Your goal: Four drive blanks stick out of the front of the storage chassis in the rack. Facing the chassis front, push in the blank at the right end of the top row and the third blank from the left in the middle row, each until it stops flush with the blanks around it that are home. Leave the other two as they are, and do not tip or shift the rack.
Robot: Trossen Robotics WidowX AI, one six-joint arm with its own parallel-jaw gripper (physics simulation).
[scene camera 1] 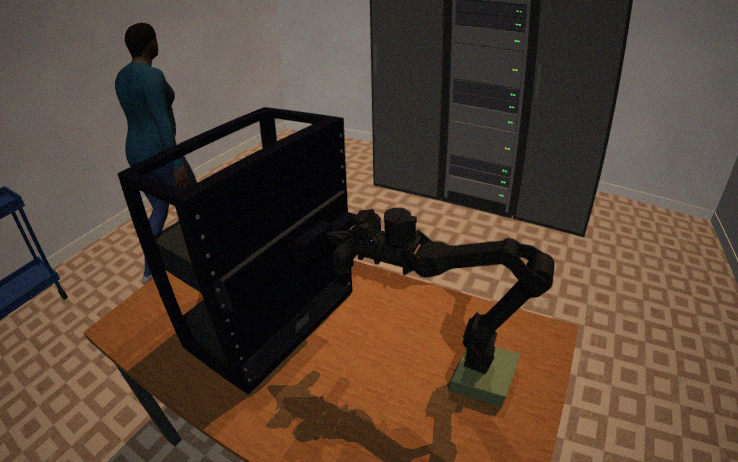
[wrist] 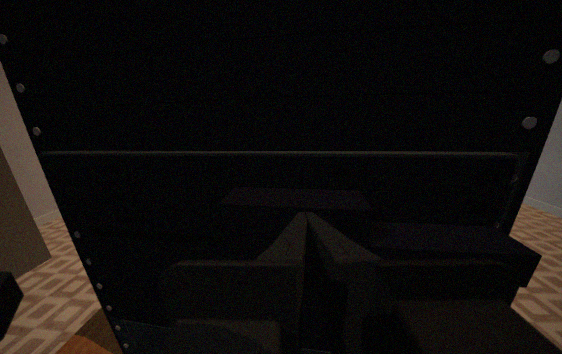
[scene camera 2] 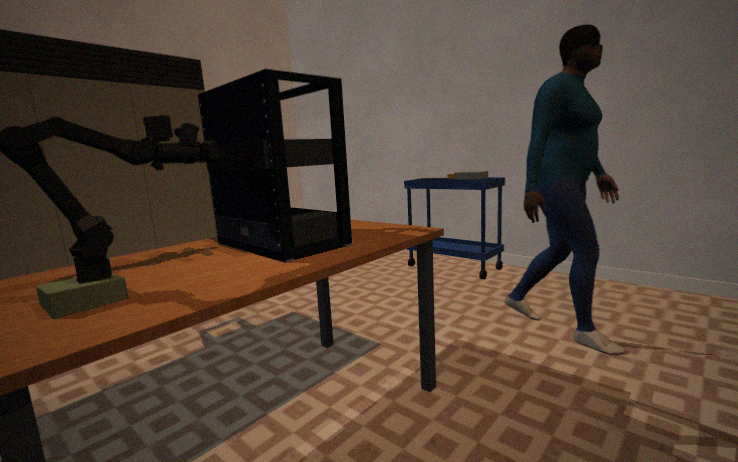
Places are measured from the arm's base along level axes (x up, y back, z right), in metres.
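Pixels of known places: gripper, fingertip midpoint: (scene camera 1: pixel 327 234) (wrist: pixel 304 219) (scene camera 2: pixel 224 152); arm's base, origin of the base link: (scene camera 1: pixel 479 361) (scene camera 2: pixel 93 279).
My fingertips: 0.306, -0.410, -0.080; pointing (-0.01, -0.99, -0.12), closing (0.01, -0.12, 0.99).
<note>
Ahead of a thing's pixels: the offset from my fingertips to its top centre, as dx, dy, dz. "spot": to the spot under its first point. Level surfaces: height alone.
The black rack @(+0.228, -0.207, -0.070) (scene camera 1: pixel 130 217) (scene camera 2: pixel 338 163) (wrist: pixel 30 115) stands upright on the table. The storage chassis @(spot: -0.016, -0.048, -0.182) (scene camera 1: pixel 261 272) (wrist: pixel 125 200) is very dark; a thin grey line marks its top edge. In the wrist view, one protruding blank @(-0.001, -0.078, -0.012) (wrist: pixel 295 198) is near the centre, and another blank @(-0.030, -0.080, +0.098) (wrist: pixel 440 239) sticks out at the right, lower in the view. Their rows and positions cannot be counted. My gripper (scene camera 1: pixel 331 235) (wrist: pixel 305 219) is shut and empty, its fingertips over the front of the central blank; contact cannot be told. Other protruding blanks cannot be made out.
The arm stands on a green block (scene camera 1: pixel 506 370) (scene camera 2: pixel 81 296) on the wooden table @(dx -0.361) (scene camera 1: pixel 392 348) (scene camera 2: pixel 179 288). A unit with a small label @(spot: -0.278, -0.066, -0.066) (scene camera 1: pixel 302 321) sits low in the rack. A person (scene camera 1: pixel 144 108) (scene camera 2: pixel 566 119) is behind the rack, near a blue cart (scene camera 2: pixel 454 183).
</note>
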